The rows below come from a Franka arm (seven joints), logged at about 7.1 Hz.
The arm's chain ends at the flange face. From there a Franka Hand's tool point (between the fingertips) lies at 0.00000 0.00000 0.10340 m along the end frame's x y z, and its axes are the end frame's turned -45 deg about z.
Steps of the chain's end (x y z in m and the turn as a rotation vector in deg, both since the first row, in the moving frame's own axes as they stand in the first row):
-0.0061, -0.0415, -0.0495, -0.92, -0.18, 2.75
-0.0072, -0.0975, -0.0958, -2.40, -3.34, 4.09
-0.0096, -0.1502, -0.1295, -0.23, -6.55, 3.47
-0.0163, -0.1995, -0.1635, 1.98, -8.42, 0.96
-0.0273, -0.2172, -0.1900, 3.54, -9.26, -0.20
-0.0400, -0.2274, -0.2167, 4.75, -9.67, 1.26
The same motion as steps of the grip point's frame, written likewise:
0.0236, -0.0327, -0.0495, -0.52, -0.78, 2.75
0.0566, -0.0755, -0.0961, 0.66, -4.06, 4.09
0.0910, -0.1213, -0.1302, 4.47, -4.79, 3.47
0.1215, -0.1659, -0.1647, 7.35, -4.55, 0.96
0.1270, -0.1891, -0.1915, 9.05, -4.04, -0.20
0.1265, -0.2074, -0.2185, 10.20, -3.48, 1.26

